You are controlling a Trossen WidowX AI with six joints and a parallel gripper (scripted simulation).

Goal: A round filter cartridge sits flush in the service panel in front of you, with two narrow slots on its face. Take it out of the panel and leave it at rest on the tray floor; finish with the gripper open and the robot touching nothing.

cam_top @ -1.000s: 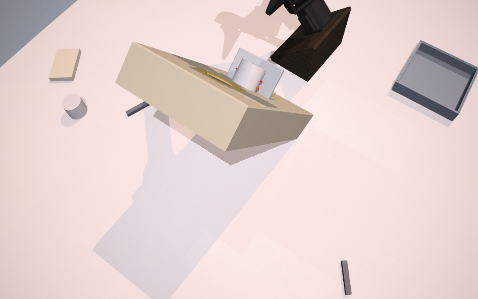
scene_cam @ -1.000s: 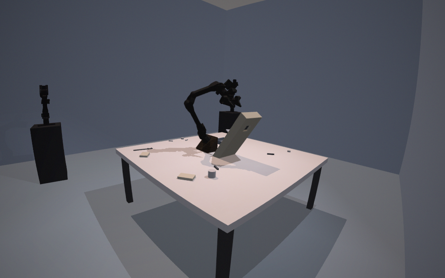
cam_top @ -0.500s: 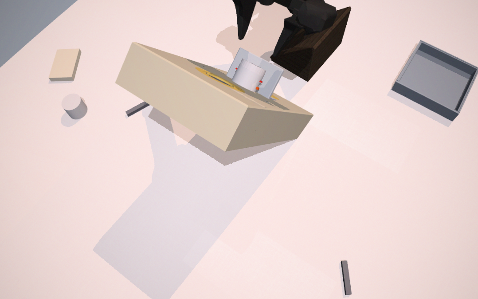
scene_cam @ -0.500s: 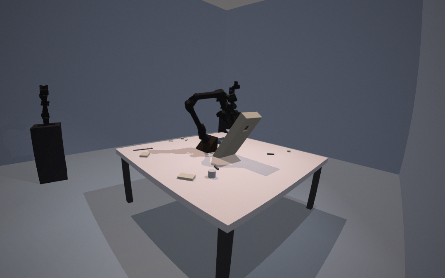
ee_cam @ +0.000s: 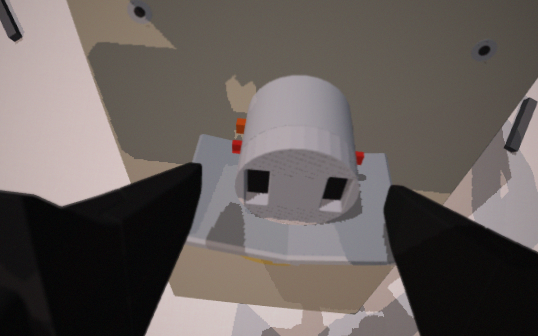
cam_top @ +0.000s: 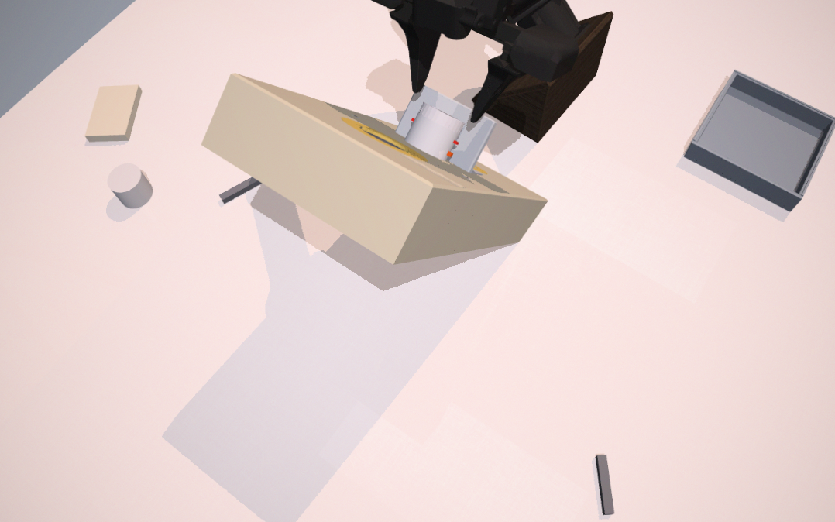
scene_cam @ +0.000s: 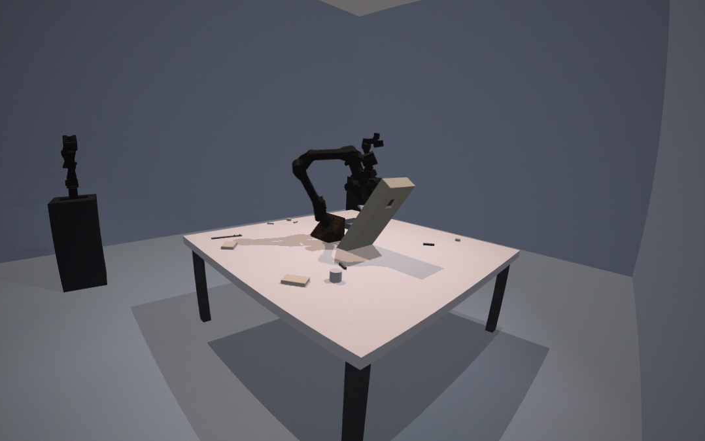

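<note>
The round filter cartridge lies 20 mm below my gripper tip and 10 mm ahead of it. Also, from my gripper tip: grey tray: 360 mm behind, 250 mm to the left, 220 mm below.
</note>
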